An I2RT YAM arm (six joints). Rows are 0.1 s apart.
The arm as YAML. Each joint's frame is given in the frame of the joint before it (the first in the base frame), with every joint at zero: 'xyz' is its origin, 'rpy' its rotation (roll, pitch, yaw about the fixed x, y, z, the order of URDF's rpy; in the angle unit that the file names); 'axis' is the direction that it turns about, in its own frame. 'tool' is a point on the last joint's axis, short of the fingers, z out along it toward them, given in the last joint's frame.
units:
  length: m
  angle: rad
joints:
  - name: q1
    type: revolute
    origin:
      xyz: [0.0, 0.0, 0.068]
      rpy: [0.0, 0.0, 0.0]
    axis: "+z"
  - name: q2
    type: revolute
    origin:
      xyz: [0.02, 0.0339, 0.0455]
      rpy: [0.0, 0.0, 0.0]
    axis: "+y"
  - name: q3
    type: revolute
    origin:
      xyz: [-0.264, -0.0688, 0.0]
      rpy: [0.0, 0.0, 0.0]
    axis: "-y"
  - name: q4
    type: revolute
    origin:
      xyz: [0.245, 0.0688, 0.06]
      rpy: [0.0, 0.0, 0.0]
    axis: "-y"
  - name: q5
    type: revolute
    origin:
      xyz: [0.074, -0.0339, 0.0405]
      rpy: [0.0, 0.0, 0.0]
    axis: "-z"
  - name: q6
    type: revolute
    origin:
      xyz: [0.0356, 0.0, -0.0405]
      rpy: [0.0, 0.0, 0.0]
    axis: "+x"
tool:
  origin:
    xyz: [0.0, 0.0, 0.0]
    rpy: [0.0, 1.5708, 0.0]
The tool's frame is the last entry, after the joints.
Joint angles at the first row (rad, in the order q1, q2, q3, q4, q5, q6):
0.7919 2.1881 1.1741 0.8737 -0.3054 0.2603
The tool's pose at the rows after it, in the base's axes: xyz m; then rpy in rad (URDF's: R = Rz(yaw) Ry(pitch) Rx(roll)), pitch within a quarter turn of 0, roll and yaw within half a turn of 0:
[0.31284 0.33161 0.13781 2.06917 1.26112 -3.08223]
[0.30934 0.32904 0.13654 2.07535 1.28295 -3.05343]
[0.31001 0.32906 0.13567 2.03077 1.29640 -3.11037]
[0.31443 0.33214 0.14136 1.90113 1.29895 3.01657]
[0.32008 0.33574 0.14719 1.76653 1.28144 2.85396]
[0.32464 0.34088 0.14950 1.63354 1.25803 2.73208]
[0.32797 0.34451 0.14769 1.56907 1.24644 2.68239]
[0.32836 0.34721 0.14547 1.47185 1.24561 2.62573]
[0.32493 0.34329 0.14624 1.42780 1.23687 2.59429]
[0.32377 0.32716 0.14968 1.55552 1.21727 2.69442]
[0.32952 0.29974 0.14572 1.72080 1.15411 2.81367]
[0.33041 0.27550 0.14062 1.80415 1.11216 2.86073]
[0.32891 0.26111 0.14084 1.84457 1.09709 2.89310]
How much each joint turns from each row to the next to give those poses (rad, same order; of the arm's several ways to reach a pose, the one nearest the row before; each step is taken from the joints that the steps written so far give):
-0.0050 -0.0151 -0.0165 -0.0146 -0.0556 -0.0419
0.0000 -0.0055 -0.0221 0.0245 -0.0202 -0.0204
0.0000 0.0080 -0.0015 0.0287 0.0139 0.0024
0.0000 0.0073 0.0236 0.0204 0.0288 0.0266
-0.0010 0.0103 0.0312 0.0133 0.0296 0.0394
0.0005 0.0235 0.0338 0.0277 -0.0063 0.0395
-0.0005 0.0245 0.0240 0.0215 -0.0121 0.0186
0.0010 0.0225 0.0113 0.0443 -0.0343 0.0111
-0.0015 -0.0110 -0.0266 0.0320 -0.0112 0.0135
-0.0232 -0.0559 -0.0604 -0.0401 -0.0029 0.0065
-0.0550 -0.0489 -0.0694 -0.0507 -0.0219 0.0315
-0.0456 -0.0384 -0.0707 -0.0142 -0.0184 0.0152
-0.0266 -0.0338 -0.0438 -0.0145 -0.0228 -0.0022

